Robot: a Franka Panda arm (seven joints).
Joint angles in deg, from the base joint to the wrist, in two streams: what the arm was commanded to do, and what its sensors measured. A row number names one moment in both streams.
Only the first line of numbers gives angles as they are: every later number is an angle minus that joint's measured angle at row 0.
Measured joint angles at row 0: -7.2, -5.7, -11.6, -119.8, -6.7, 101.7, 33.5
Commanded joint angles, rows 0 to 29: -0.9, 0.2, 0.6, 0.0, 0.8, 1.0, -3.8; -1.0, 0.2, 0.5, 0.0, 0.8, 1.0, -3.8; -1.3, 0.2, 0.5, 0.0, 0.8, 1.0, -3.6; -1.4, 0.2, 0.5, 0.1, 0.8, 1.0, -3.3; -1.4, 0.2, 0.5, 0.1, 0.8, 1.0, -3.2; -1.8, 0.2, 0.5, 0.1, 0.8, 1.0, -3.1; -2.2, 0.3, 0.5, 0.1, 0.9, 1.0, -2.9; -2.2, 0.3, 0.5, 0.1, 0.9, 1.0, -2.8; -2.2, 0.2, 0.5, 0.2, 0.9, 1.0, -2.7; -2.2, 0.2, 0.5, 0.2, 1.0, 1.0, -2.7; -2.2, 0.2, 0.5, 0.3, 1.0, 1.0, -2.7; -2.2, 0.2, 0.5, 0.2, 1.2, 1.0, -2.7; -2.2, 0.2, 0.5, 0.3, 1.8, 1.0, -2.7; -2.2, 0.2, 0.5, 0.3, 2.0, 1.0, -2.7; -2.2, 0.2, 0.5, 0.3, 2.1, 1.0, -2.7; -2.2, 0.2, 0.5, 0.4, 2.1, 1.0, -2.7; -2.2, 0.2, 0.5, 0.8, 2.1, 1.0, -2.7; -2.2, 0.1, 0.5, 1.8, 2.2, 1.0, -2.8; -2.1, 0.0, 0.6, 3.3, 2.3, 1.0, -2.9; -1.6, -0.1, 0.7, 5.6, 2.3, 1.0, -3.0; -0.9, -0.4, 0.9, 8.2, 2.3, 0.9, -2.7; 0.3, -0.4, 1.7, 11.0, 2.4, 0.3, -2.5; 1.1, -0.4, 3.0, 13.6, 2.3, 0.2, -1.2; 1.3, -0.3, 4.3, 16.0, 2.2, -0.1, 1.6; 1.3, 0.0, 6.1, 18.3, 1.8, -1.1, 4.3; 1.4, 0.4, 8.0, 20.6, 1.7, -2.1, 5.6; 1.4, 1.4, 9.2, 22.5, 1.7, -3.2, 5.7; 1.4, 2.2, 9.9, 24.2, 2.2, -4.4, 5.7; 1.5, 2.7, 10.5, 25.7, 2.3, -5.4, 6.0; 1.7, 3.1, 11.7, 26.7, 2.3, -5.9, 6.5
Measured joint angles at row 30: 1.9, -0.2, 9.5, 21.2, 1.7, -2.8, 5.5
